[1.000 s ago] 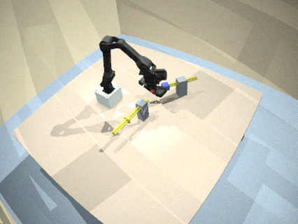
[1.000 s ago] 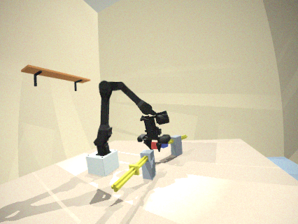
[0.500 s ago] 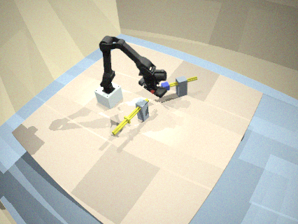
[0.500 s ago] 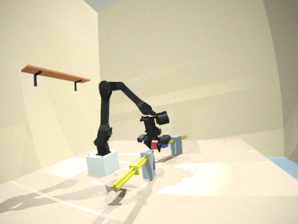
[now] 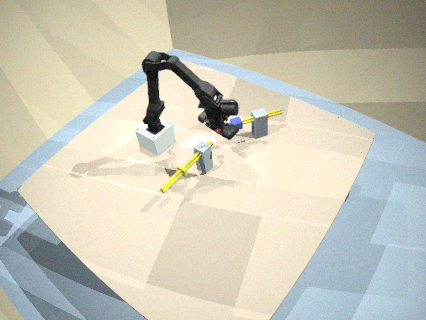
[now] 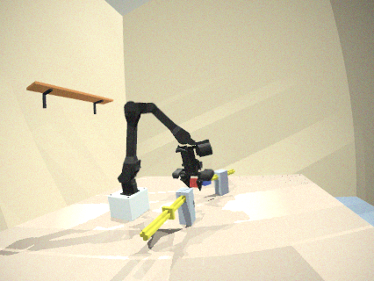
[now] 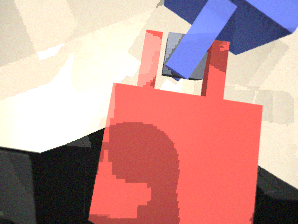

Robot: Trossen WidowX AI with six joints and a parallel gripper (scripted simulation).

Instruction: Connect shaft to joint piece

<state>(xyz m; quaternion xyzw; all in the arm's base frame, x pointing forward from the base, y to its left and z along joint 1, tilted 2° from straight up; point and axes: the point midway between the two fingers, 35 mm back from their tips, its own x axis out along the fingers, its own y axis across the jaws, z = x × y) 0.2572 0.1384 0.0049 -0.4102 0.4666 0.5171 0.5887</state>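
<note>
Right now my gripper tip is 10 mm to the right of the red joint piece and 30 mm below it.
</note>
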